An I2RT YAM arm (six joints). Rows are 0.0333 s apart.
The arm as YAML. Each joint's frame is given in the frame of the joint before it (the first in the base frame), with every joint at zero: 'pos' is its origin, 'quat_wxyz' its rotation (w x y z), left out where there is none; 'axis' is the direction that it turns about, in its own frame. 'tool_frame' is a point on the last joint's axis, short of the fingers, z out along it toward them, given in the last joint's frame.
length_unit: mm
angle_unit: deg
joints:
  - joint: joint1
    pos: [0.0, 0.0, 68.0]
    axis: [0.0, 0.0, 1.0]
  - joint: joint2
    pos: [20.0, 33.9, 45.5]
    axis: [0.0, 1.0, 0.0]
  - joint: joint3
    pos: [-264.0, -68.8, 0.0]
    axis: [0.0, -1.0, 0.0]
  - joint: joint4
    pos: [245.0, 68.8, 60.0]
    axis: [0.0, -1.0, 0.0]
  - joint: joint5
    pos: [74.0, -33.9, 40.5]
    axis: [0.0, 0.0, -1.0]
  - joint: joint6
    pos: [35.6, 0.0, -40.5]
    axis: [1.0, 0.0, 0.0]
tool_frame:
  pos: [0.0, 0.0, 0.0]
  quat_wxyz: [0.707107, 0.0, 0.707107, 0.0]
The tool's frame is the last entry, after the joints.
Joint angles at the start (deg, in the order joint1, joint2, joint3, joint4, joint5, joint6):
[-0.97, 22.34, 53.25, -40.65, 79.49, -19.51]
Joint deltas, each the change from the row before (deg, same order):
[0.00, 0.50, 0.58, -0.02, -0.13, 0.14]
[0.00, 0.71, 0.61, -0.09, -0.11, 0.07]
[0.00, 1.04, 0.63, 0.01, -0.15, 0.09]
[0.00, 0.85, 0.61, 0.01, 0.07, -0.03]
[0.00, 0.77, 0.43, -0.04, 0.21, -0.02]
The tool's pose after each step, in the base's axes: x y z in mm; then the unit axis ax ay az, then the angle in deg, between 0 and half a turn. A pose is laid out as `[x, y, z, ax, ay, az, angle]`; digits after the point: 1 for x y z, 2 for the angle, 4 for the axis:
[34.7, -35.6, 380.0, 0.3413, 0.7061, -0.6204, 132.54]
[36.3, -35.6, 382.4, 0.3401, 0.7070, -0.6201, 132.58]
[39.5, -35.6, 384.9, 0.3375, 0.7085, -0.6198, 132.72]
[41.8, -35.7, 387.4, 0.3362, 0.7086, -0.6204, 132.94]
[44.1, -35.7, 389.0, 0.3346, 0.7083, -0.6216, 133.34]

